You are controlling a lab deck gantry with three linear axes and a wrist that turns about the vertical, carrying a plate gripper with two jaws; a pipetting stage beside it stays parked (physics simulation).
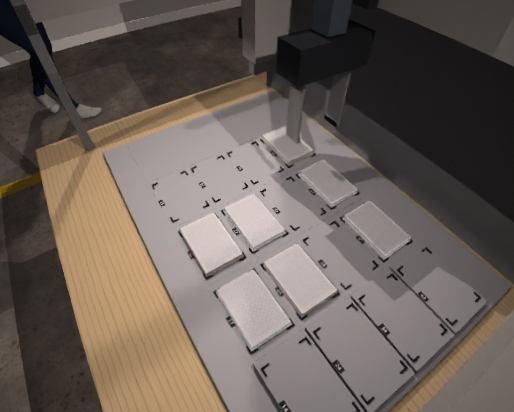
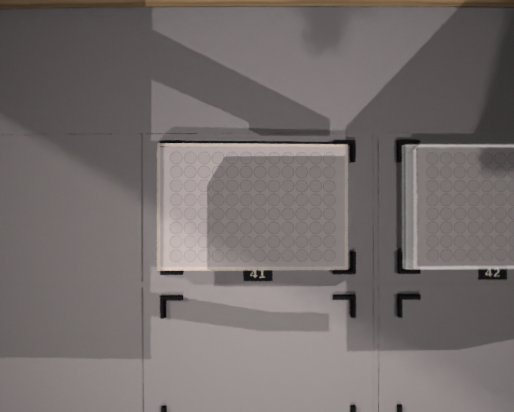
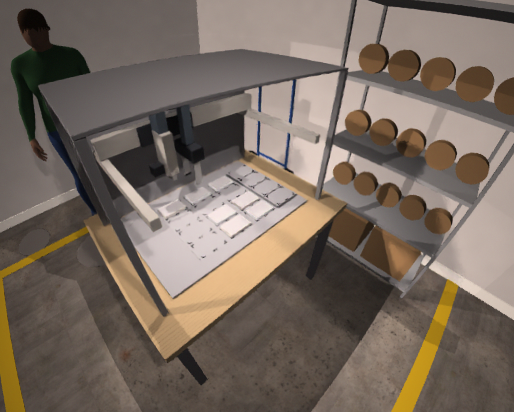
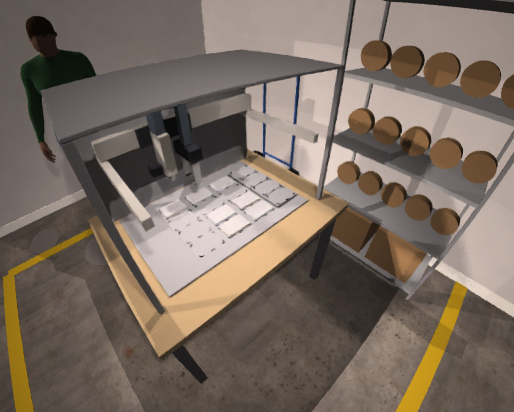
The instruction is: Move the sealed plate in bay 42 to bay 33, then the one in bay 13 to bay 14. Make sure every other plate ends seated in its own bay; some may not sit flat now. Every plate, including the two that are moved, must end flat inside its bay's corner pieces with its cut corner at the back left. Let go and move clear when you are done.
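Frame: origin at the robot's base, x back, y up, z left, level; millimetres.
Where they show: gripper, fingertip midpoint: [image 1: 312, 129] [image 3: 193, 178] [image 4: 193, 178]; robot's base, origin of the base link: [image 1: 153, 185] [image 3: 203, 257] [image 4: 201, 256].
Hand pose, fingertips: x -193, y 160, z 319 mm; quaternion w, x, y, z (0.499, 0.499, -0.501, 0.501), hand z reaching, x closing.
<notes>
Things, the pixels of their top centre, and the offset from my fingertips. "pt": a spot on its surface instead.
- bay 41, surface spot: [image 2: 253, 207] [image 1: 287, 142] pt dx +132, dy -144, dz +45 mm
- bay 42, surface spot: [image 2: 465, 207] pt dx -7, dy -145, dz +44 mm
- bay 13, surface spot: [image 1: 253, 308] pt dx -205, dy -145, dz -278 mm
- Bay 33, surface spot: [image 1: 322, 263] pt dx -198, dy -160, dz -108 mm
- bay 14, surface spot: [image 1: 284, 406] pt dx -361, dy -145, dz -322 mm
- bay 43, surface spot: [image 1: 377, 227] pt dx -202, dy -145, dz +43 mm
- bay 12, surface spot: [image 1: 211, 243] pt dx -42, dy -145, dz -277 mm
- bay 22, surface spot: [image 1: 255, 221] pt dx -44, dy -146, dz -171 mm
- bay 23, surface spot: [image 1: 300, 279] pt dx -205, dy -146, dz -172 mm
My gripper [image 1: 313, 131] [image 3: 193, 179] is open and hangs above the plate in bay 41 [image 1: 286, 145] [image 2: 253, 207], one jaw toward the front and one toward the back. That plate sits shifted left, over its left corner pieces, with a gap at the right ones; its tilt is hard to judge. The plate in bay 42 [image 1: 328, 182] [image 2: 465, 207] looks flat; its left corner pieces show. The plate in bay 13 [image 1: 253, 308] looks flat. Bay 33 [image 1: 322, 263] and bay 14 [image 1: 284, 406] hold no plate. The cut corners are too small to tell surely.
Other plates lie in bay 43 [image 1: 377, 227], bay 12 [image 1: 211, 243], bay 22 [image 1: 255, 221] and bay 23 [image 1: 300, 279]. The pipetting stage [image 3: 164, 152] hangs beside my gripper. Frame posts stand around the deck, and a shelf rack [image 3: 331, 135] stands at the right.
</notes>
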